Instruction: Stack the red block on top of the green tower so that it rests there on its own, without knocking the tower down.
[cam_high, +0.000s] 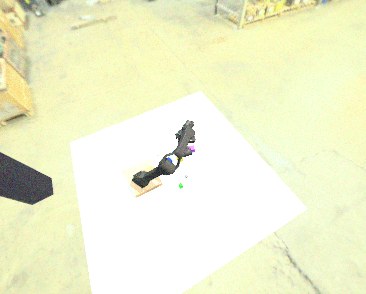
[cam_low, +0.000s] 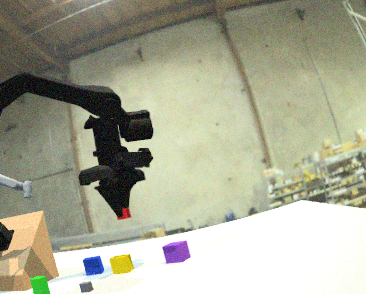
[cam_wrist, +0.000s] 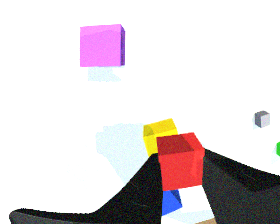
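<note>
Right now the small grey block is 60 mm behind my gripper tip, 130 mm to the right of it and 110 mm below it. The rest, counted from my gripper tip: red block: 10 mm above; purple block: 80 mm ahead, 40 mm to the left, 100 mm below; yellow block: 40 mm behind, 10 mm to the left, 100 mm below.
</note>
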